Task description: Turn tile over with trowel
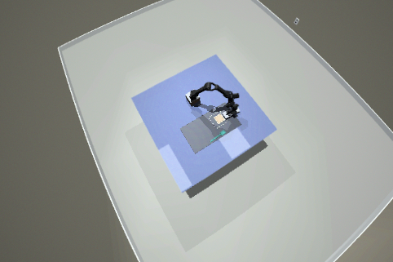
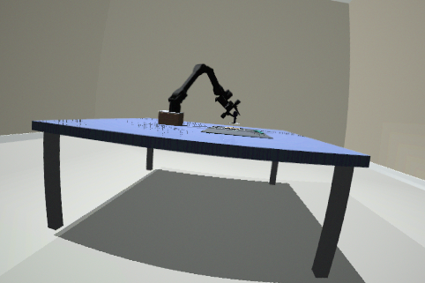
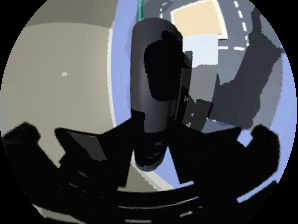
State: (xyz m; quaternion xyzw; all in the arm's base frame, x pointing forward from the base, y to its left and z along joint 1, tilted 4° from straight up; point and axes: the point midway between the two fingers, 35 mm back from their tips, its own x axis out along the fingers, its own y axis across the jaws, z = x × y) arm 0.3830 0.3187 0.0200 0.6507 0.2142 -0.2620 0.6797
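My gripper tip is now 13 cm short of the teal trowel, 29 cm to the left of it and 8 cm above it. Round my gripper tip: dark mat 1 cm behind, 32 cm to the right, 10 cm below; then small trowel 2 cm behind, 1 cm below; then white tile 4 cm behind, 18 cm to the right, 8 cm below.
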